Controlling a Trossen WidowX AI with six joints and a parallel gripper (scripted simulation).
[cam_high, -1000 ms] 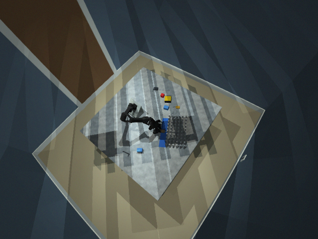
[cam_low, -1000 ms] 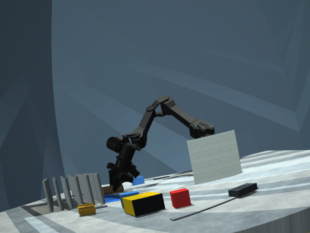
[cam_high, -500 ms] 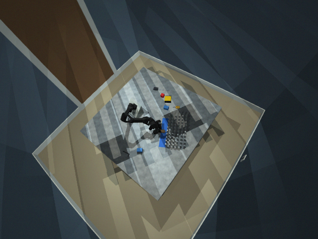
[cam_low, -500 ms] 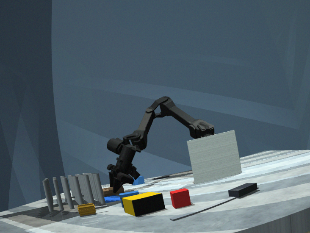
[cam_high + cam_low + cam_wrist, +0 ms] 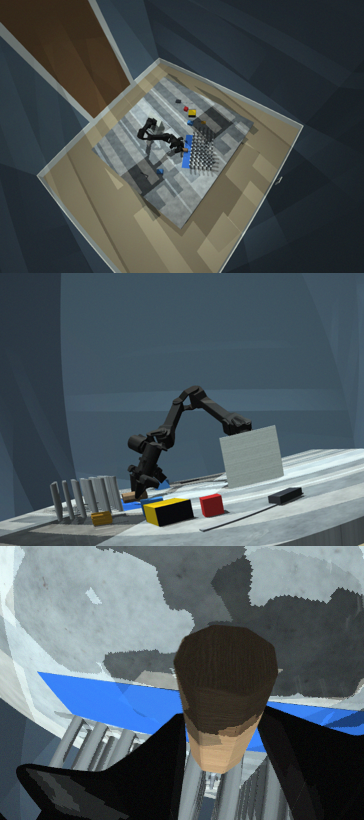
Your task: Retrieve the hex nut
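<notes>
My gripper tip is now 4 cm short of the blue taped strip, 3 cm to the right of it and 2 cm above it. From my gripper tip the other things lie so: wooden-handled screwdriver: 9 cm ahead, 6 cm to the left; then yellow-black box: 39 cm to the left, 22 cm behind; then orange-handled tool: 38 cm to the left, 6 cm behind.
</notes>
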